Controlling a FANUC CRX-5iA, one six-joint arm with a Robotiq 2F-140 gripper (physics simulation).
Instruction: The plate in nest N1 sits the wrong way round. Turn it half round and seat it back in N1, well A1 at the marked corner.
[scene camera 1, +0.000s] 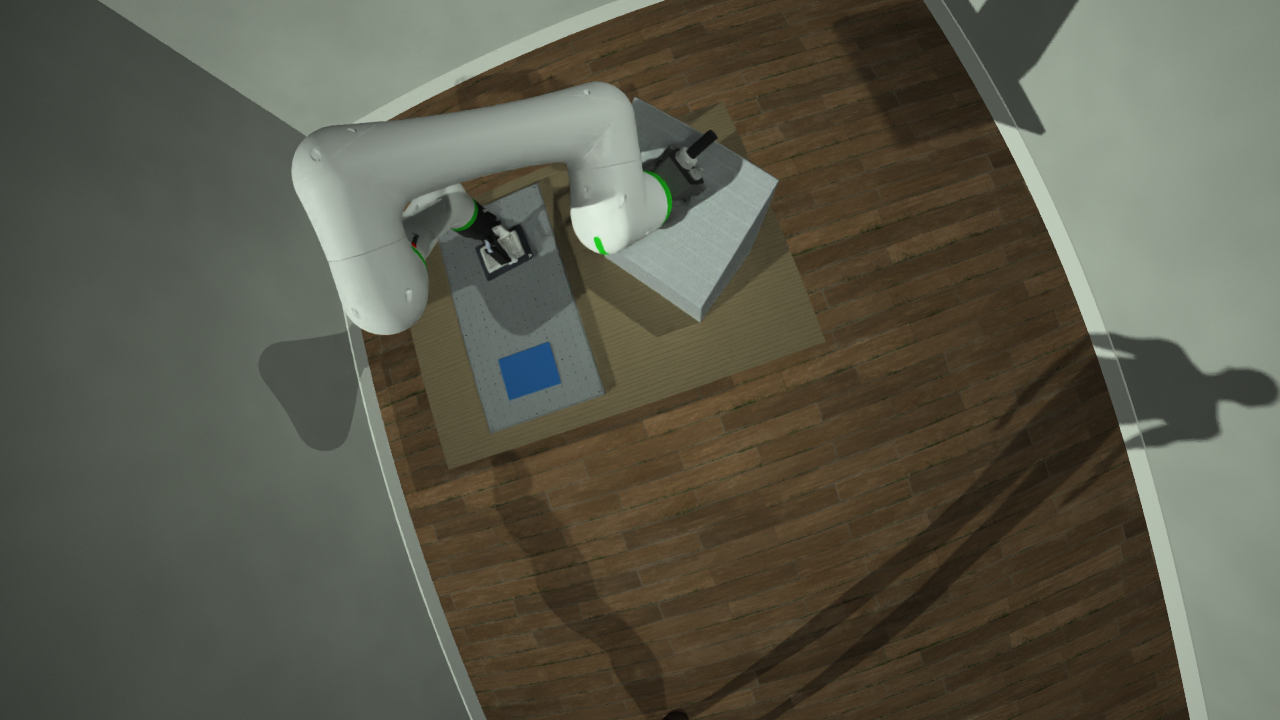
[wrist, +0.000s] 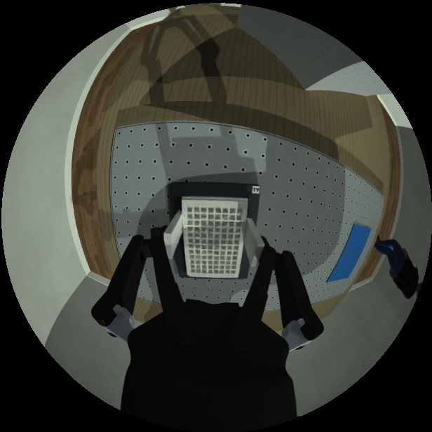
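Note:
The pale plate (wrist: 214, 242) with a grid of square wells lies over the dark nest N1 (wrist: 215, 189), whose rim shows around it. A small white A1 label (wrist: 256, 189) marks the nest's far right corner in the wrist view. My gripper (scene camera 1: 501, 251) (wrist: 213, 223) is shut on the plate, one pale pad against each long side. In the scene view the nest (scene camera 1: 491, 275) shows under the fingers, which partly hide the plate. The plate's own A1 mark is too small to tell. Whether the plate is fully seated in the nest cannot be told.
The nest stands on a grey perforated board (scene camera 1: 474, 358) (wrist: 305, 210). A blue rectangle (scene camera 1: 529, 369) (wrist: 350, 252) lies toward the board's other end. A large grey block (scene camera 1: 702, 259) (wrist: 285, 40) stands beside it on the tan table (scene camera 1: 716, 340). A person (wrist: 400, 265) shows past the table edge.

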